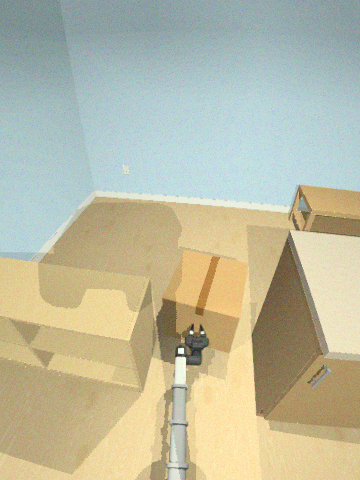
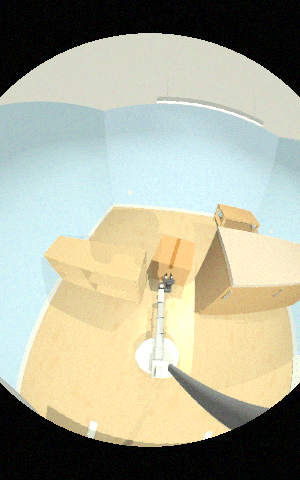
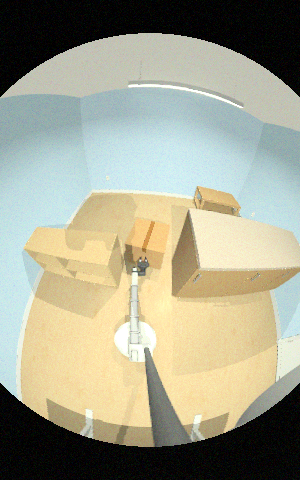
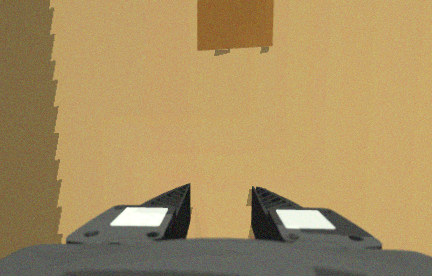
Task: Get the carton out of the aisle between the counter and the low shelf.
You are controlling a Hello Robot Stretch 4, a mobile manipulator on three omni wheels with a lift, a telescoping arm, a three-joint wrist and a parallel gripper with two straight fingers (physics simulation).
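Places are measured from the robot's base along level axes (x ahead, y left, z up), in metres.
Where they show: gripper, fingertip midpoint: (image 1: pixel 196 324) (image 2: pixel 168 272) (image 3: pixel 142 256) (image 4: pixel 220 202).
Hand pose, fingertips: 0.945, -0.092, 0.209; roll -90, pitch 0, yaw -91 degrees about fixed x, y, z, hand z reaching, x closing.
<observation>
After its pixels a point has its place, as x, y, z.
An orange-brown carton (image 1: pixel 227 285) @(1.119, -0.277, 0.378) (image 2: pixel 183 250) @(1.163, -0.267, 0.378) (image 3: pixel 159 235) @(1.126, -0.292, 0.378) (image 4: pixel 125 115) @(0.966, -0.023, 0.266) with a darker tape strip stands between the low shelf (image 1: pixel 75 305) @(0.775, 0.507, 0.582) (image 2: pixel 75 245) @(0.954, 0.985, 0.582) (image 3: pixel 60 237) @(0.916, 0.826, 0.583) on the left and the counter (image 1: pixel 335 300) @(0.608, -0.524, 0.882) (image 2: pixel 265 257) @(0.633, -0.875, 0.882) (image 3: pixel 240 240) @(0.629, -0.876, 0.882) on the right. It is turned a little, its near left part close to the shelf's end, with a gap to the counter. My gripper (image 1: pixel 197 327) @(0.945, -0.092, 0.209) (image 2: pixel 169 275) @(0.945, -0.092, 0.209) (image 3: pixel 143 258) @(0.945, -0.092, 0.209) (image 4: pixel 220 202) @(0.945, -0.092, 0.209) is open and empty, its fingertips at the carton's near face. Whether they touch it I cannot tell.
A small wooden table (image 1: pixel 330 196) @(2.312, -1.497, 0.423) (image 2: pixel 239 212) @(2.253, -1.682, 0.422) (image 3: pixel 218 195) @(2.222, -1.643, 0.422) stands behind the counter by the back wall (image 1: pixel 200 125) @(2.855, -0.137, 0.934). Floor shows beyond the carton up to that wall. The counter's front has handles (image 1: pixel 320 376). My extended arm lies over the floor in the aisle.
</observation>
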